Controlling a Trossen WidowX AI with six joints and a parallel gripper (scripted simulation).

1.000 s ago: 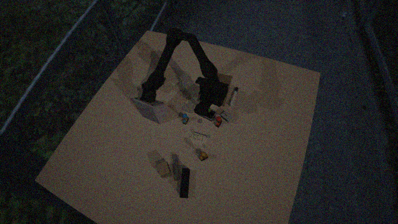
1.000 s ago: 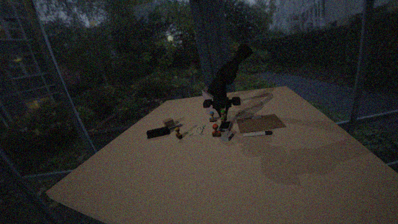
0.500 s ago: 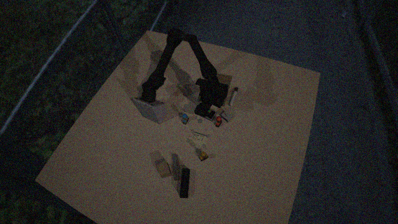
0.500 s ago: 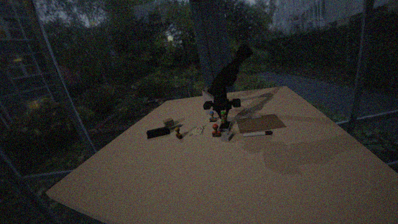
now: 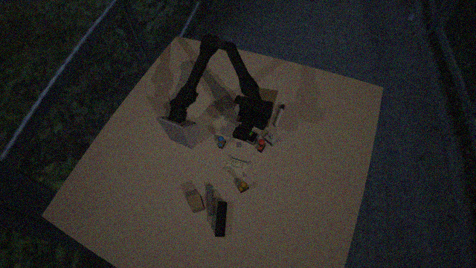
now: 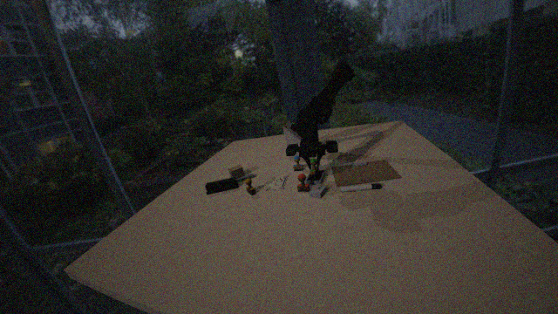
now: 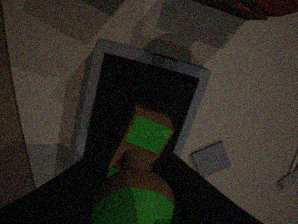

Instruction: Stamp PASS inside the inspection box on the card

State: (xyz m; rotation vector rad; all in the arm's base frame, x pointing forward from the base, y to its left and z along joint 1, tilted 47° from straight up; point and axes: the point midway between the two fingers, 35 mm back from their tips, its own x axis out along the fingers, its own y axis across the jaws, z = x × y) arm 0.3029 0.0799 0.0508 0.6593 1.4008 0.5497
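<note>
My gripper tip is 4 cm above the dark ink pad. Also, from my gripper tip: blue stamp 10 cm behind, 8 cm to the right, 2 cm below; red-knobbed stamp 8 cm ahead, 4 cm to the right, 2 cm below; green pass stamp right at my gripper tip.
</note>
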